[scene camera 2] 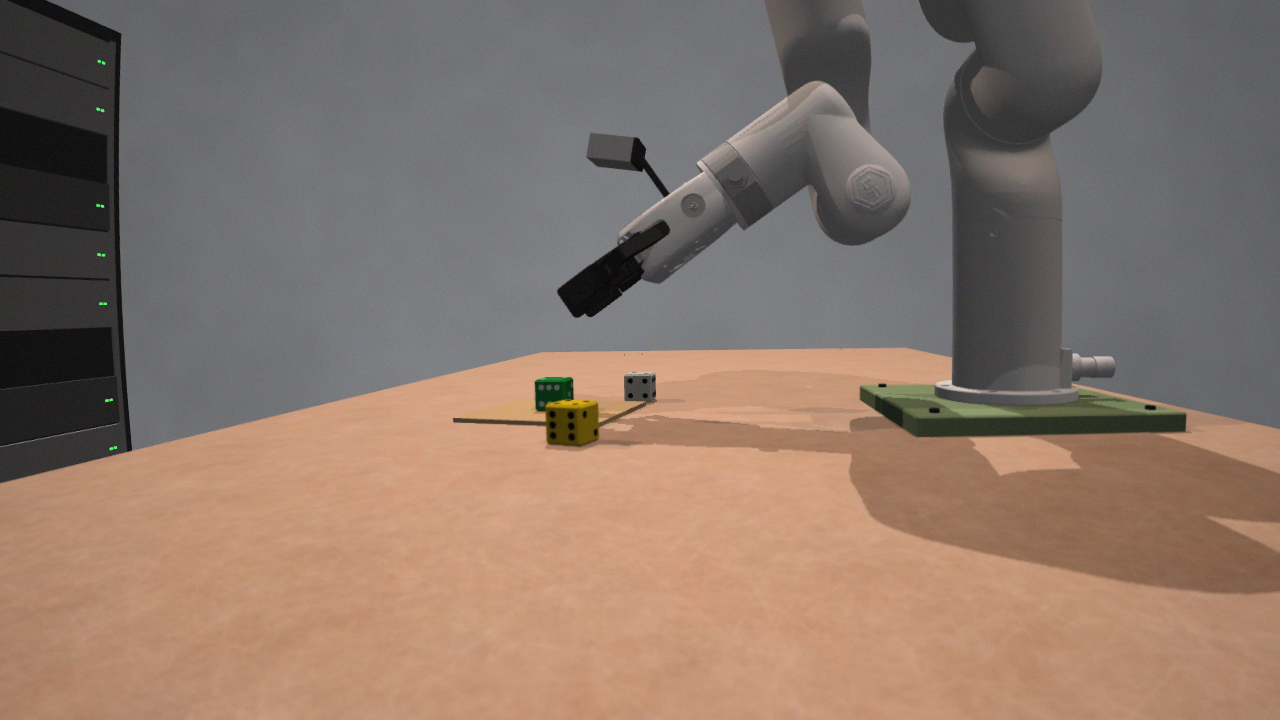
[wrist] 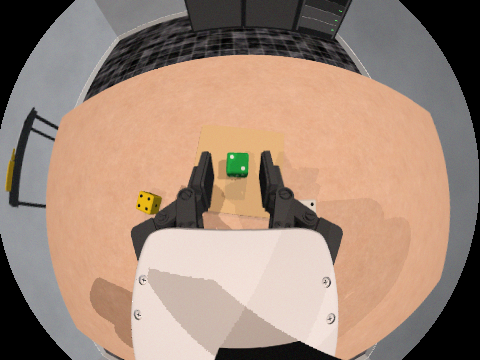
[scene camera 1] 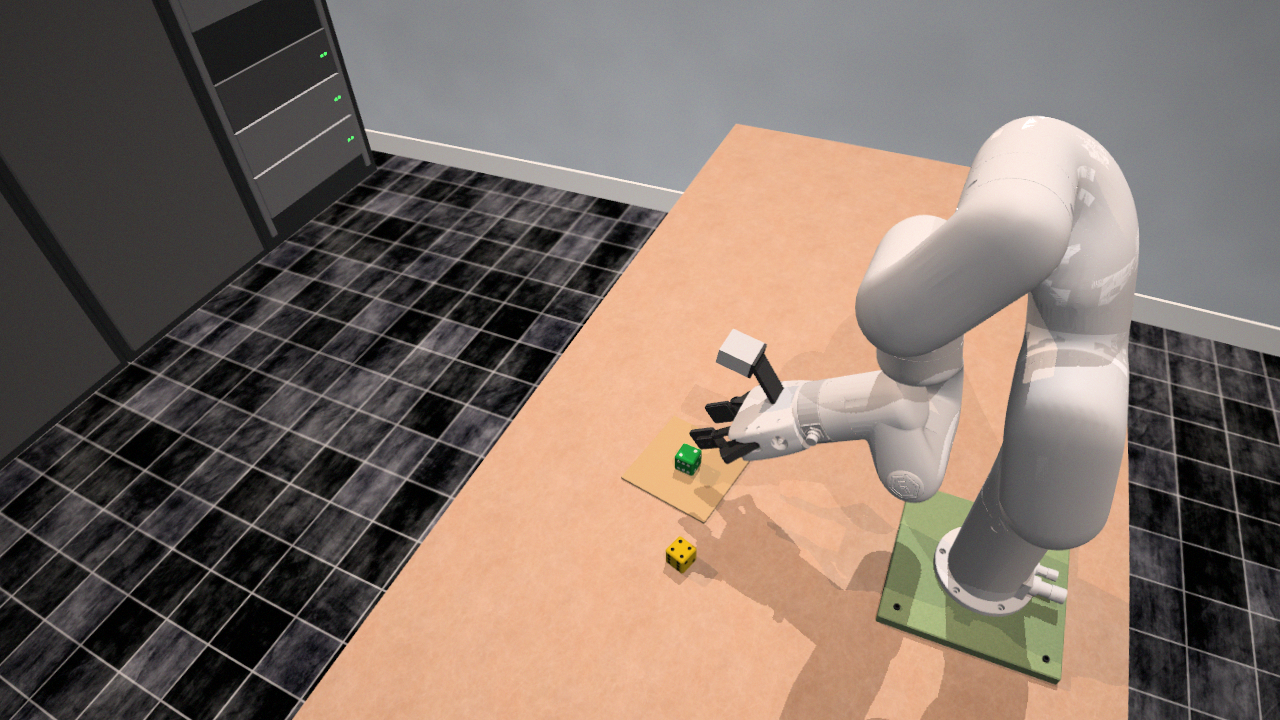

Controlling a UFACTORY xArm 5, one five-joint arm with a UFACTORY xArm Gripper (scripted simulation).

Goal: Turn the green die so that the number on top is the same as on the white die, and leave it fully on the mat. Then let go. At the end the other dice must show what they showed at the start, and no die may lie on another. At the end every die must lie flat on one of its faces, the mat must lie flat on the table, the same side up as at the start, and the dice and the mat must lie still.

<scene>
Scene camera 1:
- my gripper: 702, 426
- yellow die: 681, 554
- tan mat: 697, 496
</scene>
